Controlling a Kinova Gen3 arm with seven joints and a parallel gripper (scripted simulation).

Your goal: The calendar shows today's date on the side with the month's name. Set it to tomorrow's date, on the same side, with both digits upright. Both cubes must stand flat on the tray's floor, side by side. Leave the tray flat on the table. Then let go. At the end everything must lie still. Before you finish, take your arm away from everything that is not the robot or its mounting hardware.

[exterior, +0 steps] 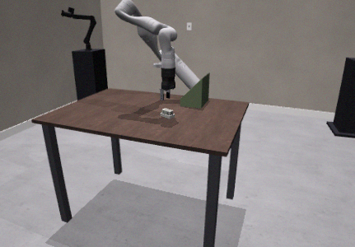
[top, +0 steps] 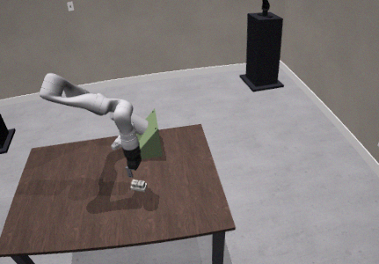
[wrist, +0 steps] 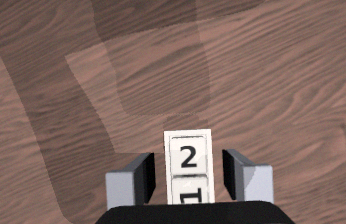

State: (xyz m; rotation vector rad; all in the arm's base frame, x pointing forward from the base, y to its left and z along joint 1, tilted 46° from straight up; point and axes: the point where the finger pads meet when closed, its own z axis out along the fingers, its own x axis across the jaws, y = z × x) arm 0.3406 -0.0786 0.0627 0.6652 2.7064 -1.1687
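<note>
The digit cube lies 9 cm below my hand. The rest, counted from my hand: white calendar tray: 11 cm below, 2 cm to the left, 1 cm ahead; white cube: 9 cm below, 3 cm to the left, 1 cm ahead.
</note>
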